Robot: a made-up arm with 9 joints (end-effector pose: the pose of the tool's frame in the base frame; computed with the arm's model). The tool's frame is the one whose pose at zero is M.
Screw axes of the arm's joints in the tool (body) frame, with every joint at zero. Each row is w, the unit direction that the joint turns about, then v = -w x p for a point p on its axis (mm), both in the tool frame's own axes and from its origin. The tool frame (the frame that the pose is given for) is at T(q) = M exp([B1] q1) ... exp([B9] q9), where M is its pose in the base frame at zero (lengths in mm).
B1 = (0, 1, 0, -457, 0, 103)
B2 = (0, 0, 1, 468, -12, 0)
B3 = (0, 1, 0, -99, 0, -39)
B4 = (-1, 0, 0, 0, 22, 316)
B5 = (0, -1, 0, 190, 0, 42)
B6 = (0, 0, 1, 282, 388, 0)
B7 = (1, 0, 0, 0, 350, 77)
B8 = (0, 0, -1, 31, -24, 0)
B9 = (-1, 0, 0, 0, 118, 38)
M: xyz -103 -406 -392 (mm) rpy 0 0 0 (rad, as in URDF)
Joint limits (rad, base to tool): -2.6..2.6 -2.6..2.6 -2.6..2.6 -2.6..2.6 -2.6..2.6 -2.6..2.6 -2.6..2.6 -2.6..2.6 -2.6..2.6
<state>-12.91 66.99 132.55 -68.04 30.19 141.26 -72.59 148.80 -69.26</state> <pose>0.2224 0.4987 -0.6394 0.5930 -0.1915 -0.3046 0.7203</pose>
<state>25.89 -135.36 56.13 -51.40 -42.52 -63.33 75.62 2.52 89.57</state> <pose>-0.7323 0.6151 -0.1626 -0.6390 -0.3424 0.6739 0.1423</pose>
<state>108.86 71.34 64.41 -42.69 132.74 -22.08 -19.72 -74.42 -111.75</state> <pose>-1.0017 -0.3537 -0.3000 0.8473 0.4953 -0.1093 0.1576</pose>
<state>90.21 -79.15 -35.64 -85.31 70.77 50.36 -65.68 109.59 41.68</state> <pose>-0.4246 -0.2502 0.9497 -0.2819 -0.5591 -0.7793 0.0243</pose>
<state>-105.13 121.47 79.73 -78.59 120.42 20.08 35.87 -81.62 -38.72</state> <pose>0.3355 0.2536 0.5018 -0.5791 -0.1065 0.8054 0.0678</pose>
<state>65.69 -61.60 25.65 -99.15 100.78 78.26 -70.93 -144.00 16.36</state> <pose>-0.6989 -0.1231 0.6702 -0.1697 0.8502 0.3133 0.3875</pose>
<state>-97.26 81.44 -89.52 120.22 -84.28 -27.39 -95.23 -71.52 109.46</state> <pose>0.4762 -0.0775 -0.9657 -0.8882 0.1345 -0.1919 0.3951</pose>
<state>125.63 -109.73 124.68 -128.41 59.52 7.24 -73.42 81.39 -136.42</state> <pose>-0.0967 0.9007 -0.3120 0.9786 0.1119 -0.1480 0.0887</pose>
